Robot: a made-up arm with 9 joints. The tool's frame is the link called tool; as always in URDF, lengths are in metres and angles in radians. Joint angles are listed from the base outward.
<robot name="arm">
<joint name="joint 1" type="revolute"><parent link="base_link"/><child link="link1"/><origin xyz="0 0 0.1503" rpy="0 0 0"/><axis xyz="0 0 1"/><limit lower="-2.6" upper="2.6"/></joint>
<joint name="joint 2" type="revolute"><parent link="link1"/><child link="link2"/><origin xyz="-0.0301 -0.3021 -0.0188" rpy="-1.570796 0 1.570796"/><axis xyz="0 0 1"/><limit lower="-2.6" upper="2.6"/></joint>
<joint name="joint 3" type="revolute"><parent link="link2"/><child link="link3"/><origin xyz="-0.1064 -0.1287 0.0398" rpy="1.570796 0 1.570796"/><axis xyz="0 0 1"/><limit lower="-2.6" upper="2.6"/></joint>
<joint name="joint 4" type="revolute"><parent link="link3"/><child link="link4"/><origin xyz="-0.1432 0.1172 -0.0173" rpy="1.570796 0 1.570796"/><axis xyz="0 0 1"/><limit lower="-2.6" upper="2.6"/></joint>
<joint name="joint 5" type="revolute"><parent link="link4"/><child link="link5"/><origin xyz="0.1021 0.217 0.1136" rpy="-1.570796 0 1.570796"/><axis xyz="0 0 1"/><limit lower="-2.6" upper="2.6"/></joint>
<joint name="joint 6" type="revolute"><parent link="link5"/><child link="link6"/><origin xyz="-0.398 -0.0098 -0.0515" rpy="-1.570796 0 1.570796"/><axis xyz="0 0 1"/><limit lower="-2.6" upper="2.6"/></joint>
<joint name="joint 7" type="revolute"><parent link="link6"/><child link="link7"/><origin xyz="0.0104 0.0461 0.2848" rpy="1.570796 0 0"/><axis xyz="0 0 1"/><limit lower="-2.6" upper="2.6"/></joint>
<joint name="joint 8" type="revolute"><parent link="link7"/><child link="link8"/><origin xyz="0.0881 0.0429 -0.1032" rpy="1.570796 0 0"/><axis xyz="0 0 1"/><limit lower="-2.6" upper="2.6"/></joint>
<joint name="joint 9" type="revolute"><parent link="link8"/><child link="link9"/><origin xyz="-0.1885 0.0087 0.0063" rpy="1.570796 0 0"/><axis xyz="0 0 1"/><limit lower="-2.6" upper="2.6"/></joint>
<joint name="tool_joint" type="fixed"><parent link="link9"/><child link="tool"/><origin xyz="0.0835 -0.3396 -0.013" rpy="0 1.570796 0"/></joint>
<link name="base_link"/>
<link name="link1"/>
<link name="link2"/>
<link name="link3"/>
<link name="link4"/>
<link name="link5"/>
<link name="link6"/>
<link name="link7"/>
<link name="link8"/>
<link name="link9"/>
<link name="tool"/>
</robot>
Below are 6 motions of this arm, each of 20 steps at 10 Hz.
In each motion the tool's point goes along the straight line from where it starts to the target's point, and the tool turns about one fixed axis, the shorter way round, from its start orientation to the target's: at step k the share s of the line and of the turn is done. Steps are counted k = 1, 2, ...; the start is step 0. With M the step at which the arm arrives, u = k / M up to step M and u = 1 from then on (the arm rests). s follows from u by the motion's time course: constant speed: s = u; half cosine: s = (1 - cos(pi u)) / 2; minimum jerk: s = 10 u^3 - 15 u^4 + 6 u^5.
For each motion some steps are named. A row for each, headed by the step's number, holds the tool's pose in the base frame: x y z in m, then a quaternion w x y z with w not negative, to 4 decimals.
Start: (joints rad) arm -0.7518 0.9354 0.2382 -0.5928 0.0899 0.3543 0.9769 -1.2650 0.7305
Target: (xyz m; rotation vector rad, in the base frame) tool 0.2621 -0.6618 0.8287 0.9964 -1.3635 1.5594
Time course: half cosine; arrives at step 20
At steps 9, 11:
9: -0.3097 -0.6094 0.8020 0.8290 0.0459 -0.5553 0.0483
11: -0.1550 -0.6236 0.8093 0.7607 0.1541 -0.5898 0.2231

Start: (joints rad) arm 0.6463 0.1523 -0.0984 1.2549 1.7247 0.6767 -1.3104 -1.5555 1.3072
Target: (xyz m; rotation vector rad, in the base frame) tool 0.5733 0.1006 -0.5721 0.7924 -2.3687 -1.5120
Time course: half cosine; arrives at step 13
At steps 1, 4, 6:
1: 0.0806 0.1479 -0.3147 0.1986 -0.4625 -0.2023 -0.8401
4: 0.1813 0.1382 -0.3673 0.1972 -0.3293 -0.3715 -0.8454
6: 0.2932 0.1275 -0.4258 0.1849 -0.1638 -0.5389 -0.8054

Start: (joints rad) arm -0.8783 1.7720 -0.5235 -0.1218 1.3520 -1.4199 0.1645 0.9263 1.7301
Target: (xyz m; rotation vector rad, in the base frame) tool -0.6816 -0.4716 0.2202 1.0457 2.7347 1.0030
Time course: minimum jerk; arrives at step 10
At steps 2, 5, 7, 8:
2: -0.4652 -0.5217 0.2886 0.2697 -0.0616 0.8022 0.5291
5: -0.5668 -0.4982 0.2565 0.1593 0.1306 0.8700 0.4480
7: -0.6441 -0.4803 0.2320 0.0684 0.2723 0.8865 0.3677
8: -0.6683 -0.4747 0.2244 0.0394 0.3148 0.8853 0.3398

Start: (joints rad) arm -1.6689 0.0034 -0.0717 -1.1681 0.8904 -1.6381 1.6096 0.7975 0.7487
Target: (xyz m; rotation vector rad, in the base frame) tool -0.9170 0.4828 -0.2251 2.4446 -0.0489 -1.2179
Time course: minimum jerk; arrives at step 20
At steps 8, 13, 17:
8: -0.9089 0.1948 -0.2751 0.2765 0.8974 0.3436 -0.0107
13: -0.9142 0.3836 -0.2423 0.2377 0.9173 0.1124 -0.2991
17: -0.9167 0.4716 -0.2270 0.2078 0.8826 -0.0028 -0.4217

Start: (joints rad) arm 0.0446 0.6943 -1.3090 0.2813 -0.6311 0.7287 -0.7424 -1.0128 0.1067
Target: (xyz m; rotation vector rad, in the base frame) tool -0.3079 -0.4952 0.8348 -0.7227 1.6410 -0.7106
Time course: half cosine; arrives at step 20
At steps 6, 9, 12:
6: -0.7560 -0.7748 0.2978 0.3147 0.4011 0.8561 -0.0843
9: -0.6343 -0.6988 0.4437 0.4145 0.2155 0.8702 -0.1564
12: -0.5029 -0.6169 0.6011 0.4990 0.0035 0.8368 -0.2254

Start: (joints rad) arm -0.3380 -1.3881 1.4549 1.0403 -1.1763 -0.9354 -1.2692 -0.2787 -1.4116
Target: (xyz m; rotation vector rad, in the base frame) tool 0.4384 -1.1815 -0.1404 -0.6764 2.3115 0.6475
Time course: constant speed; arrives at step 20
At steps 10, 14, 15, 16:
10: 0.5158 -1.1744 -0.0185 0.3739 -0.2022 0.8745 0.2337
14: 0.4848 -1.1772 -0.0673 0.3519 -0.2243 0.8768 0.2388
15: 0.4771 -1.1779 -0.0795 0.3463 -0.2298 0.8773 0.2401
16: 0.4694 -1.1787 -0.0917 0.3408 -0.2353 0.8777 0.2413

